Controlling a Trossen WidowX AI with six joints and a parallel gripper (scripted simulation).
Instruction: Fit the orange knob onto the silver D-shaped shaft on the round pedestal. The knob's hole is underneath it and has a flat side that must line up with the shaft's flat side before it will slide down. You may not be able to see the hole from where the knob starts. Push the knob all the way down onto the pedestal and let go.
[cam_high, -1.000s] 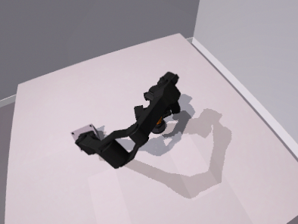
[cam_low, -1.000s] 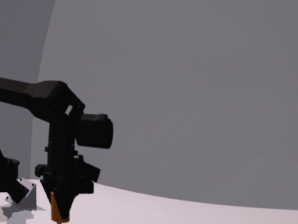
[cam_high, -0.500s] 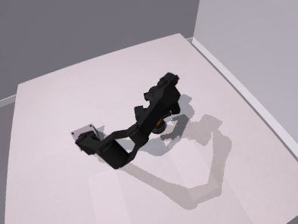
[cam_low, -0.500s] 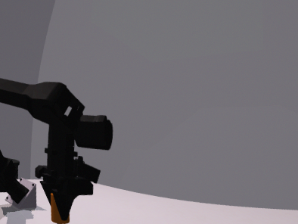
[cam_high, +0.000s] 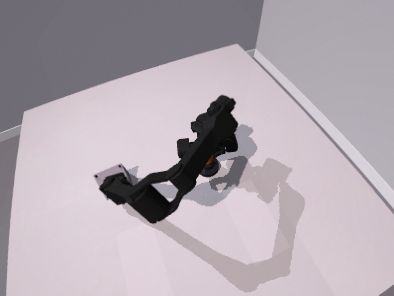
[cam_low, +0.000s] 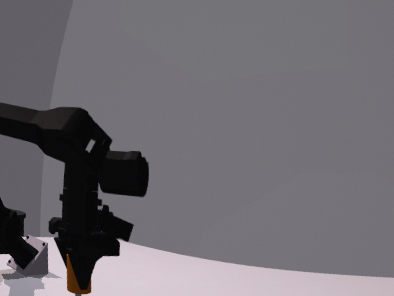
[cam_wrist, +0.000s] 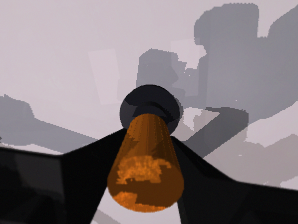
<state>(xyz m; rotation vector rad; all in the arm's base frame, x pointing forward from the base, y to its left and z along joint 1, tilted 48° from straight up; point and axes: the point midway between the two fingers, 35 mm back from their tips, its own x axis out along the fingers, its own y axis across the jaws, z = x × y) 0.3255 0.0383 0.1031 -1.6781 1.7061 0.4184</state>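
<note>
My gripper tip is 4 cm above the round pedestal. Round my gripper tip: orange knob 3 cm above.
</note>
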